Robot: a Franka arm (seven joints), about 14 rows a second.
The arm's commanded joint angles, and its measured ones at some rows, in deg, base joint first. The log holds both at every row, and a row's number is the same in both.
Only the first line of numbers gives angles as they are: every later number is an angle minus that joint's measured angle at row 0.
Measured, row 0: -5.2, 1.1, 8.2, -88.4, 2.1, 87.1, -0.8
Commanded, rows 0 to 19: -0.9, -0.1, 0.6, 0.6, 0.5, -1.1, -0.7; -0.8, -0.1, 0.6, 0.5, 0.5, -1.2, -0.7; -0.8, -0.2, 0.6, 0.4, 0.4, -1.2, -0.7; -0.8, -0.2, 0.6, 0.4, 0.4, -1.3, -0.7; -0.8, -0.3, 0.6, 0.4, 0.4, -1.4, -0.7; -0.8, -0.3, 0.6, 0.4, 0.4, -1.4, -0.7; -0.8, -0.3, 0.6, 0.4, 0.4, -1.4, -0.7; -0.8, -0.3, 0.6, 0.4, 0.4, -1.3, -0.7; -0.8, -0.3, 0.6, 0.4, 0.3, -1.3, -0.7; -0.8, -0.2, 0.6, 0.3, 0.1, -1.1, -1.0; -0.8, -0.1, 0.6, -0.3, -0.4, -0.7, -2.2; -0.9, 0.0, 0.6, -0.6, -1.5, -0.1, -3.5; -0.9, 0.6, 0.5, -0.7, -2.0, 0.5, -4.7; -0.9, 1.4, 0.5, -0.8, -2.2, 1.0, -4.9; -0.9, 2.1, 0.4, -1.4, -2.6, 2.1, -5.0; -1.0, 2.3, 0.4, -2.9, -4.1, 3.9, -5.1; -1.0, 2.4, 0.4, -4.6, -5.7, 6.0, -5.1; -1.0, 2.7, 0.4, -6.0, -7.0, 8.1, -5.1; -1.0, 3.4, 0.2, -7.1, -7.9, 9.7, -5.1; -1.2, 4.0, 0.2, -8.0, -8.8, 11.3, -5.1
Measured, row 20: -0.3, 4.0, -0.2, -5.4, -7.2, 8.3, -4.1
